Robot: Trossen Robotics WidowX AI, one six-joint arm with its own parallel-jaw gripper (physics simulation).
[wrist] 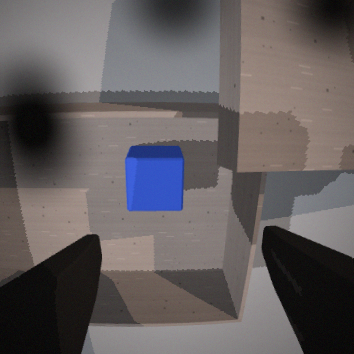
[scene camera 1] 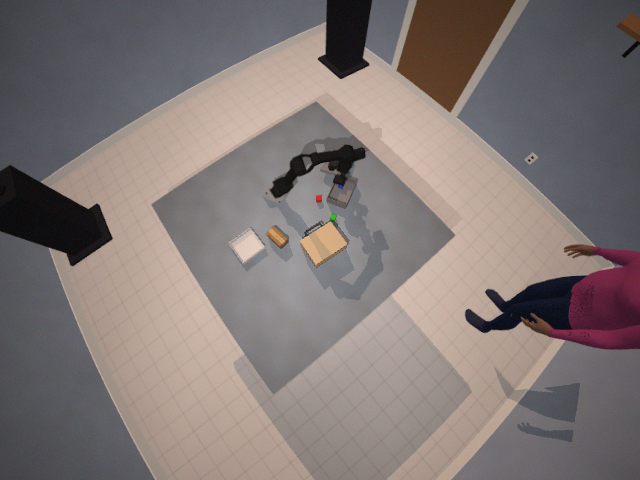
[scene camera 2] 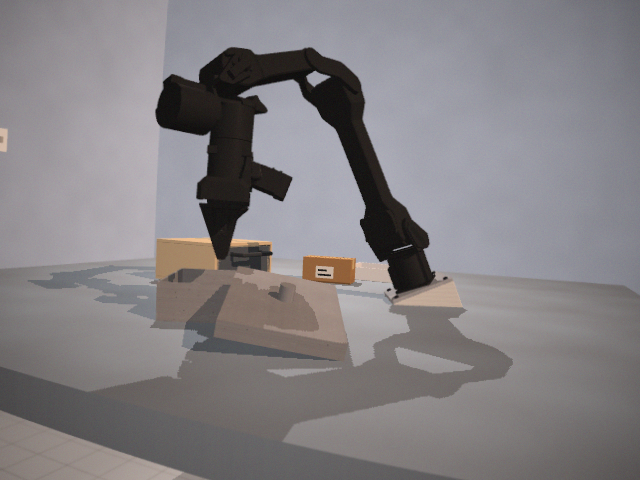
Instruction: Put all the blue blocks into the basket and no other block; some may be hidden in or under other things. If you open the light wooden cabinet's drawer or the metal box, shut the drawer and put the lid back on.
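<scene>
A blue block (scene camera 1: 340, 186) (wrist: 155, 184) lies on the floor of the open metal box (scene camera 1: 338, 202) (scene camera 2: 180, 304) (wrist: 200, 295). My gripper (scene camera 1: 339, 179) (scene camera 2: 222, 256) (wrist: 182, 242) is open and points down above the box, with nothing between its fingers. In the wrist view the block shows between and beyond the fingertips. The box's lid (scene camera 2: 258, 322) (wrist: 280, 75) is off and tilted, beside the box and partly over its edge. The white basket (scene camera 1: 248, 246) (scene camera 2: 372, 271) stands at the far side; no block is visible in it. The light wooden cabinet (scene camera 1: 330, 240) (scene camera 2: 180, 255) appears to have its drawer shut.
A red block (scene camera 1: 318, 198) lies beside the metal box. A green block (scene camera 1: 333, 217) lies between the metal box and the cabinet. An orange-brown box (scene camera 1: 277, 237) (scene camera 2: 341, 264) stands between the basket and the cabinet. The cabinet's dark handle (scene camera 1: 313, 228) sticks out toward the arm.
</scene>
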